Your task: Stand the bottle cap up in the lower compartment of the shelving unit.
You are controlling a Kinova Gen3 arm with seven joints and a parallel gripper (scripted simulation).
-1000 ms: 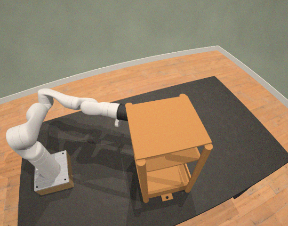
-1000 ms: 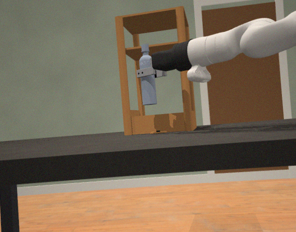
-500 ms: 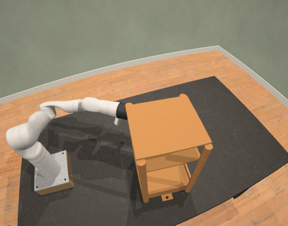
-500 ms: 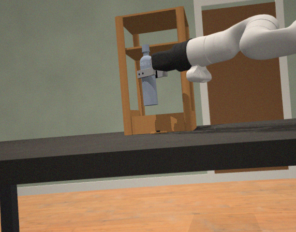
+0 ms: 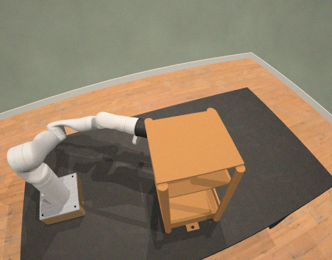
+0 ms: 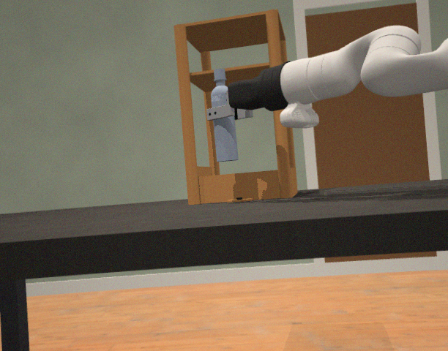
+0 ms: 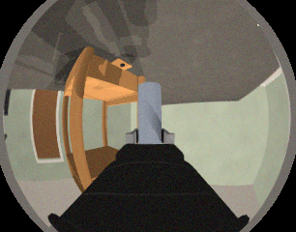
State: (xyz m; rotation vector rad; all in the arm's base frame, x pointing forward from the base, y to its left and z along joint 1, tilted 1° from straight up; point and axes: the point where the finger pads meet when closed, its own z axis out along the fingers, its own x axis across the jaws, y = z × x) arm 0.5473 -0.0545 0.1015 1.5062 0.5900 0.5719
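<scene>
The bottle lies 2 cm above my hand. The rest, counted from my hand: shelving unit 19 cm to the right, 6 cm behind, 2 cm above.
</scene>
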